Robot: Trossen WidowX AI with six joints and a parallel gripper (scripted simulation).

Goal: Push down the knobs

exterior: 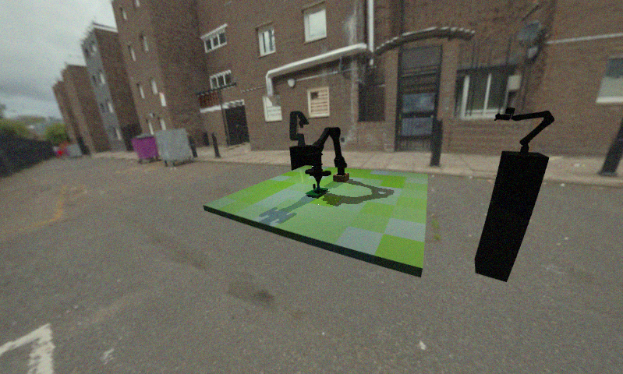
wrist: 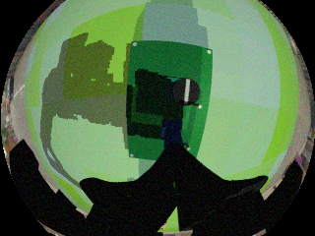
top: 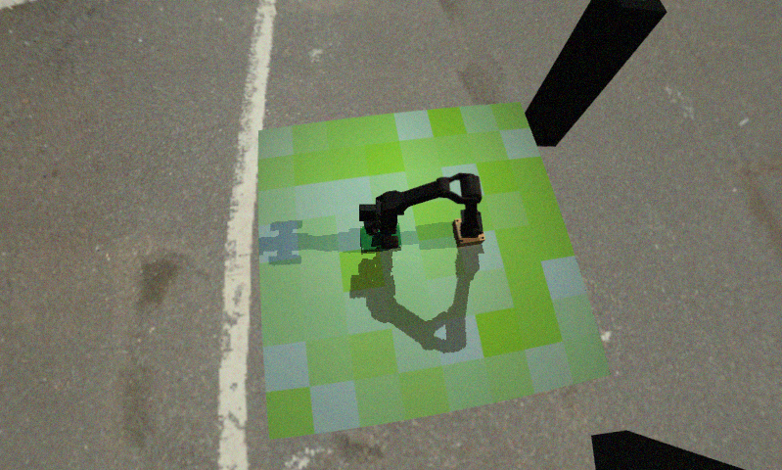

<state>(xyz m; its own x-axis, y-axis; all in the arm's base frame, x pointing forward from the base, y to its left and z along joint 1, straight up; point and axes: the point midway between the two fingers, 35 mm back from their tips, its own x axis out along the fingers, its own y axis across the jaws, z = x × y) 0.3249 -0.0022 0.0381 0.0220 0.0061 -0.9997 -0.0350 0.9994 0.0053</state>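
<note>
The round dark knob lies 5 cm ahead of my gripper tip. The rest, counted from my gripper tip: blue knob 1 cm below.
</note>
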